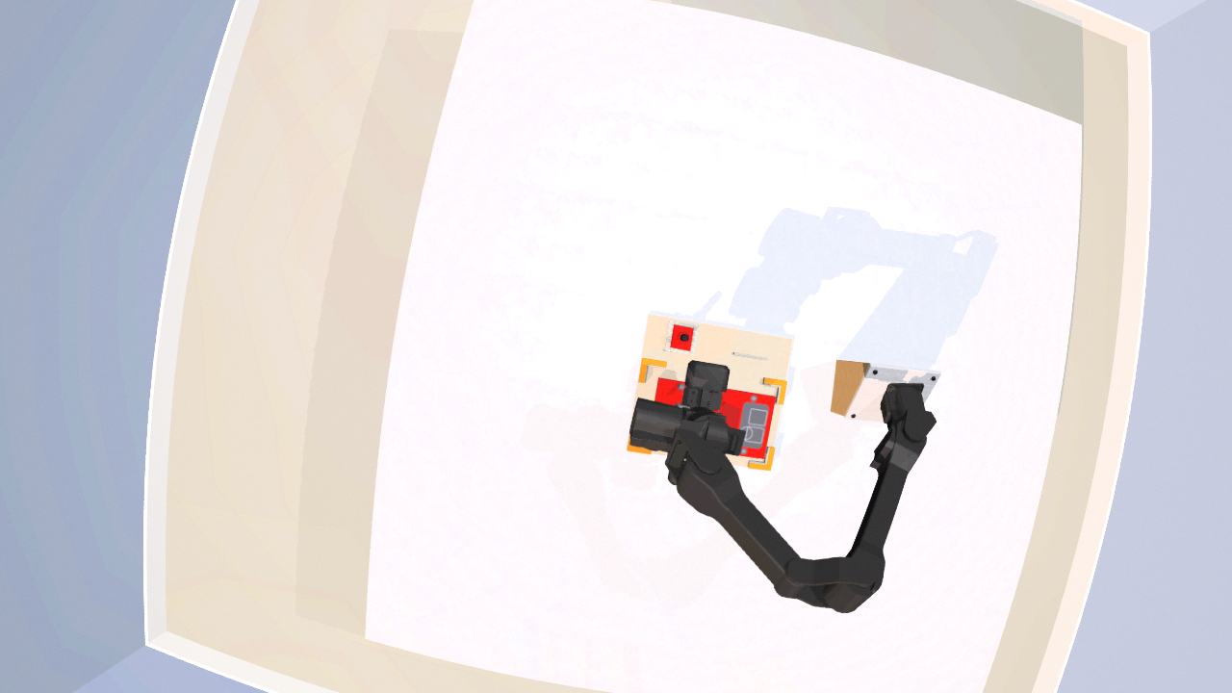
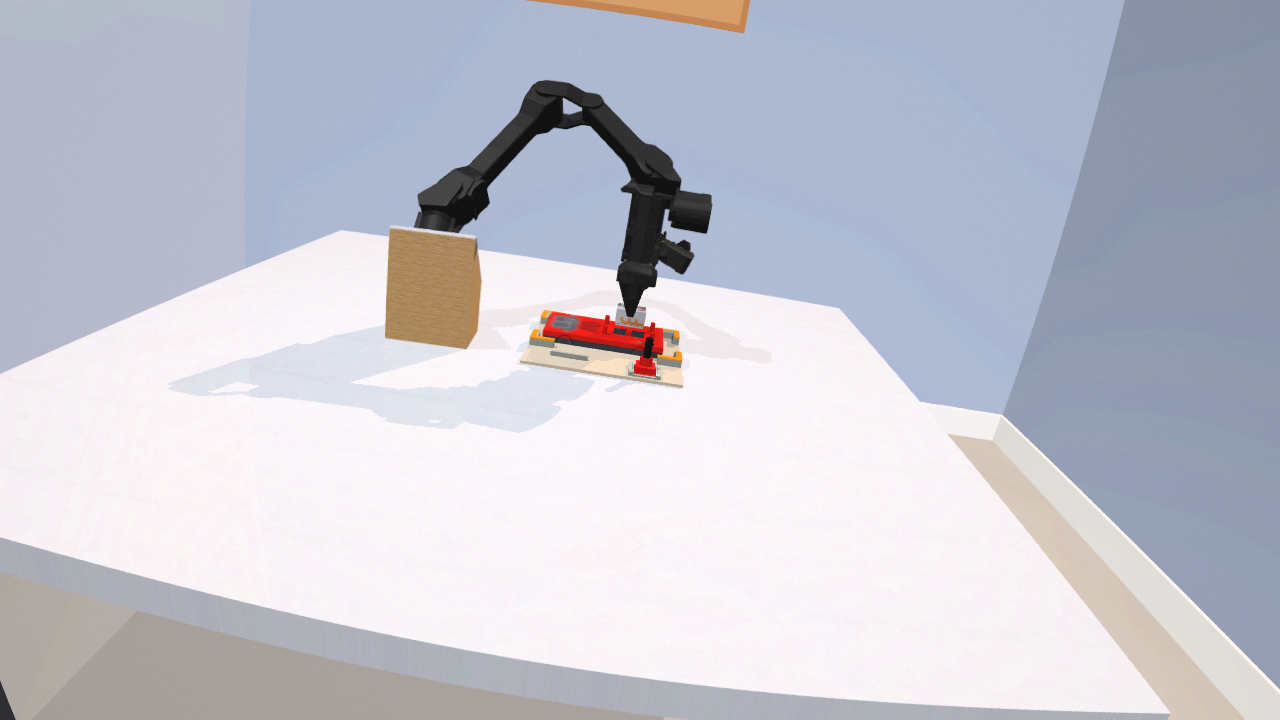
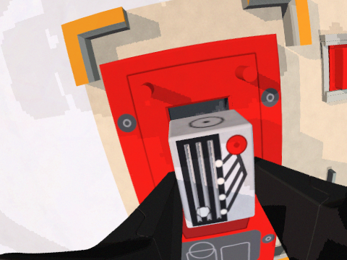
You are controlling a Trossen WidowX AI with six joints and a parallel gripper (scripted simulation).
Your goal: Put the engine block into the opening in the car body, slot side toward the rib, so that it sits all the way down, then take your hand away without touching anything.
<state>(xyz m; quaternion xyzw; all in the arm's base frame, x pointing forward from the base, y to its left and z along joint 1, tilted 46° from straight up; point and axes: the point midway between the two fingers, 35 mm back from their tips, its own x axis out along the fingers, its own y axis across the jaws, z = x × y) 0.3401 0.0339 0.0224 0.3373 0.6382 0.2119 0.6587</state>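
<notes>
Right now the tan board is 3 cm behind my gripper tip, 2 cm to the right of it and 5 cm below it. From my gripper tip the other things lie so: grey engine block: 1 cm below.
</notes>
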